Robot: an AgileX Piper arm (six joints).
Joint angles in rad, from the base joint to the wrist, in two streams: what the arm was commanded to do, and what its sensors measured. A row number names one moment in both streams.
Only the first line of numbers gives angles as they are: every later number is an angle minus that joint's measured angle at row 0.
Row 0, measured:
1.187 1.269 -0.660 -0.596 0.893 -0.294
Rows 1 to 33, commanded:
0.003 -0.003 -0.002 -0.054 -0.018 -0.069
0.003 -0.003 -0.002 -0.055 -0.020 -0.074
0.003 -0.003 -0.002 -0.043 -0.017 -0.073
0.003 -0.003 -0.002 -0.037 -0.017 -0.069
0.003 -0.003 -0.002 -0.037 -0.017 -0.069
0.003 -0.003 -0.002 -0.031 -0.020 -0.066
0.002 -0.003 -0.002 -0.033 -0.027 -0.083
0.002 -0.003 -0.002 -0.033 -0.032 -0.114
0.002 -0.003 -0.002 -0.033 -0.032 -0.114
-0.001 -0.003 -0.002 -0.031 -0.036 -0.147
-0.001 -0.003 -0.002 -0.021 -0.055 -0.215
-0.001 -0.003 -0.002 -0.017 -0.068 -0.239
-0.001 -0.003 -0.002 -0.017 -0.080 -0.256
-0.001 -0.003 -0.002 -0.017 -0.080 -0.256
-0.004 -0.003 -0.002 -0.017 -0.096 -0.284
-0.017 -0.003 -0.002 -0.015 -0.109 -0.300
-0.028 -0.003 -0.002 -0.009 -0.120 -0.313
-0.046 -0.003 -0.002 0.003 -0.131 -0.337
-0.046 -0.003 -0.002 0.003 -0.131 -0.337
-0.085 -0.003 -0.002 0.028 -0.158 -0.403
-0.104 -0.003 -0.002 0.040 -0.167 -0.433
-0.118 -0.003 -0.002 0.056 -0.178 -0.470
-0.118 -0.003 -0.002 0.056 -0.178 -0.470
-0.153 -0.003 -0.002 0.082 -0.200 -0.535
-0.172 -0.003 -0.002 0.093 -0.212 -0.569
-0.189 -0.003 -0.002 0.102 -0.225 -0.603
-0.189 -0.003 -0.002 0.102 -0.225 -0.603
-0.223 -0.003 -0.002 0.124 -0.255 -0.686
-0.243 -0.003 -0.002 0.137 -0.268 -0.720
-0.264 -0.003 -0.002 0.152 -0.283 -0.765
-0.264 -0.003 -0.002 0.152 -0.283 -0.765
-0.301 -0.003 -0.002 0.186 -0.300 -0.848
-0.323 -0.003 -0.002 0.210 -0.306 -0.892
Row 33, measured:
-0.275 0.000 0.000 0.169 -0.262 -0.767
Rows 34 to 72, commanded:
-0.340 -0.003 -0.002 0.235 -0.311 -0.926
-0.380 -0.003 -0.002 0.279 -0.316 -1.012
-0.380 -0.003 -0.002 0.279 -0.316 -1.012
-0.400 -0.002 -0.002 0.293 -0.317 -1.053
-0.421 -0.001 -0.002 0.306 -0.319 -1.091
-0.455 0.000 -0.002 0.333 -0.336 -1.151
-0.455 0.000 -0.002 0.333 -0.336 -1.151
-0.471 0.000 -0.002 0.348 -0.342 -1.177
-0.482 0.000 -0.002 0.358 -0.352 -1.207
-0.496 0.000 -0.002 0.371 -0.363 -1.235
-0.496 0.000 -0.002 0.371 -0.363 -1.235
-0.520 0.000 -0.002 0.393 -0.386 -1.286
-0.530 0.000 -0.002 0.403 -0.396 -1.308
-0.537 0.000 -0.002 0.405 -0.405 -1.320
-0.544 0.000 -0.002 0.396 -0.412 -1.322
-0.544 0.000 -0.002 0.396 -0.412 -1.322
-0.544 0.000 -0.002 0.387 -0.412 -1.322
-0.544 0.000 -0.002 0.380 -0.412 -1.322
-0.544 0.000 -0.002 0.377 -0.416 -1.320
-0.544 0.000 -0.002 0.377 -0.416 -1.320
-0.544 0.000 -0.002 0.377 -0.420 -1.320
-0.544 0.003 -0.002 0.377 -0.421 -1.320
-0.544 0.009 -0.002 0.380 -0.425 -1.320
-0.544 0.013 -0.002 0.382 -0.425 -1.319
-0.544 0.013 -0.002 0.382 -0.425 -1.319
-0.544 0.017 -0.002 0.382 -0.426 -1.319
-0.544 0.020 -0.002 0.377 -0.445 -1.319
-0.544 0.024 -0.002 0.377 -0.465 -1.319
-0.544 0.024 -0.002 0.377 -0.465 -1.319
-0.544 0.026 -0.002 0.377 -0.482 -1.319
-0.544 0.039 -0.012 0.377 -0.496 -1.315
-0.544 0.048 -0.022 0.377 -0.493 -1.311
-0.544 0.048 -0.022 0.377 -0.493 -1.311
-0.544 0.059 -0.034 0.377 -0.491 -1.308
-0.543 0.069 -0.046 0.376 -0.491 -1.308
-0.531 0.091 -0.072 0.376 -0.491 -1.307
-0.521 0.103 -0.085 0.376 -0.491 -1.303
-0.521 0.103 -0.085 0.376 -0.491 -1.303
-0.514 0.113 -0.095 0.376 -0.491 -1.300
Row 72, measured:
-0.532 0.095 -0.056 0.382 -0.459 -1.307
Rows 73 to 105, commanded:
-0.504 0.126 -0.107 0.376 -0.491 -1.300
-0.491 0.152 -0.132 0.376 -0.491 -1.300
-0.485 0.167 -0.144 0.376 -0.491 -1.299
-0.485 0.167 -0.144 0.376 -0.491 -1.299
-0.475 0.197 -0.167 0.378 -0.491 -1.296
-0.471 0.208 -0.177 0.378 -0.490 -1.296
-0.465 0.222 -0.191 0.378 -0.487 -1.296
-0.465 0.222 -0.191 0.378 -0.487 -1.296
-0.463 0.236 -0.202 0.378 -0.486 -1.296
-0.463 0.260 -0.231 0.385 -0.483 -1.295
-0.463 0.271 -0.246 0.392 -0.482 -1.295
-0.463 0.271 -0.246 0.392 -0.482 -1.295
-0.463 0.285 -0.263 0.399 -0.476 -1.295
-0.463 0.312 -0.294 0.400 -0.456 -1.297
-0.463 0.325 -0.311 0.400 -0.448 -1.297
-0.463 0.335 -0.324 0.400 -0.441 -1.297
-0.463 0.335 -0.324 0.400 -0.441 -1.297
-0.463 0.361 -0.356 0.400 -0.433 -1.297
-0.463 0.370 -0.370 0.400 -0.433 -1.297
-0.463 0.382 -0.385 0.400 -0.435 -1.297
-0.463 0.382 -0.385 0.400 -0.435 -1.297
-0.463 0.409 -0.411 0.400 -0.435 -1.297
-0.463 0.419 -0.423 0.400 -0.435 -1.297
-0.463 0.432 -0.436 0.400 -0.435 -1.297
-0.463 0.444 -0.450 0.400 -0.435 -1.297
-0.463 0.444 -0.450 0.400 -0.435 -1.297
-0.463 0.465 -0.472 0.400 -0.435 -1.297
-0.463 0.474 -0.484 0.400 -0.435 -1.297
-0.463 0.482 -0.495 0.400 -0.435 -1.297
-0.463 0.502 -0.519 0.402 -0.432 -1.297
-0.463 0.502 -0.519 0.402 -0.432 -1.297
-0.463 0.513 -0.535 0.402 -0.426 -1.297
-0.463 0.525 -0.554 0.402 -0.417 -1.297
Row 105, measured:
-0.465 0.505 -0.506 0.401 -0.418 -1.302
